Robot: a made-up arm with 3 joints. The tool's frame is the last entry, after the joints. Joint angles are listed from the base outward. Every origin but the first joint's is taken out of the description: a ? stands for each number. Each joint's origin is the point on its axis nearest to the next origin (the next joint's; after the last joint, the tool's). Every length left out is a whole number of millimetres.
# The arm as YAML. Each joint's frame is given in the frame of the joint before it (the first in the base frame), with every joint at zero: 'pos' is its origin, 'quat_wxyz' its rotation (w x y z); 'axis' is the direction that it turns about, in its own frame. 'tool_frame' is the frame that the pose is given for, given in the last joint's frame.
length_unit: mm
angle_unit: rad
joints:
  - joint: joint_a
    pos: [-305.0, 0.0, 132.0]
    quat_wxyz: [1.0, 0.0, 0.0, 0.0]
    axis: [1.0, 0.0, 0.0]
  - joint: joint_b
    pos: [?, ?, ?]
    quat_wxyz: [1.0, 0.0, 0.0, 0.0]
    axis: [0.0, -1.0, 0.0]
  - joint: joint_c
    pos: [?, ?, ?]
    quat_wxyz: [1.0, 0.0, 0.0, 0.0]
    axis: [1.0, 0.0, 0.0]
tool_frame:
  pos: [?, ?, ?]
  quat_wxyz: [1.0, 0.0, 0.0, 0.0]
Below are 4 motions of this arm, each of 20 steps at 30 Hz.
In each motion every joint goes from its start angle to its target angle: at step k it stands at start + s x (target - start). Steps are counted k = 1, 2, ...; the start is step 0. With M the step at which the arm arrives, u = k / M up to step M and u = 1 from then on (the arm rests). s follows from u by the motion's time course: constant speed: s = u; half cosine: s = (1 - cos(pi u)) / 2; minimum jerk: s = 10 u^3 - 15 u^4 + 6 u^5.
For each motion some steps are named. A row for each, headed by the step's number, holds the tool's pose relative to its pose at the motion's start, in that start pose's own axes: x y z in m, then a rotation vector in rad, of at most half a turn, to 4 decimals.
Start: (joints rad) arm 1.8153 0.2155 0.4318
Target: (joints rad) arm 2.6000 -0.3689 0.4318
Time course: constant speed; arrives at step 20
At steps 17, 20:
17: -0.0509 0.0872 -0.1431 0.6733 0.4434 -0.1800
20: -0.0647 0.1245 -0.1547 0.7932 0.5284 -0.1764

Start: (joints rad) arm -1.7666 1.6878 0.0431
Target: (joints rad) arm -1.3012 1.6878 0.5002
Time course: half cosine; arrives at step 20
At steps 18, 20:
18: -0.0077 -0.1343 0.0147 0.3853 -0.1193 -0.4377
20: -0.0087 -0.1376 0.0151 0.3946 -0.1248 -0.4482

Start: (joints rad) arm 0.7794 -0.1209 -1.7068
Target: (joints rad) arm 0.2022 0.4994 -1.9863
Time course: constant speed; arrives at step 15
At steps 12, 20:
12: -0.0086 -0.1762 -0.0412 -0.6817 0.0628 -0.4922
20: -0.0247 -0.2152 -0.0255 -0.8464 0.0590 -0.6204

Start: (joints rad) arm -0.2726 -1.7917 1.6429
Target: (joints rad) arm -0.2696 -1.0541 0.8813
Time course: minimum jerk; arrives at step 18
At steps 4, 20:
4: 0.0015 0.0213 -0.0027 -0.0582 0.0026 0.0563
20: -0.0703 0.2597 -0.0338 -0.7256 -0.2264 0.7203

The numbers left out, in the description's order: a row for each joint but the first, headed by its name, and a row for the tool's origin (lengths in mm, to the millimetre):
joint_b: 0.0 33.0 -91.0
joint_c: 378.0 0.0 -57.0
tool: 0.0 19.0 1.0

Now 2 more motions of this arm.
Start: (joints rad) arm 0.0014 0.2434 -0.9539
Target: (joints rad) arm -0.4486 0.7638 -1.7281
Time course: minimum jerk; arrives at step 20
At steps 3, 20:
3: 0.0008 -0.0043 0.0017 -0.0322 -0.0103 -0.0097
20: -0.0183 -0.1191 0.1254 -1.1515 -0.3476 -0.4715

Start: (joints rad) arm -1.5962 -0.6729 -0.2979
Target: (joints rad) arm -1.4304 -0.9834 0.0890
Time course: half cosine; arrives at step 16
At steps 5, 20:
5: -0.0064 0.0207 -0.0173 0.1139 0.0608 0.0406
20: -0.0437 0.0961 -0.0691 0.4959 0.2982 0.1558

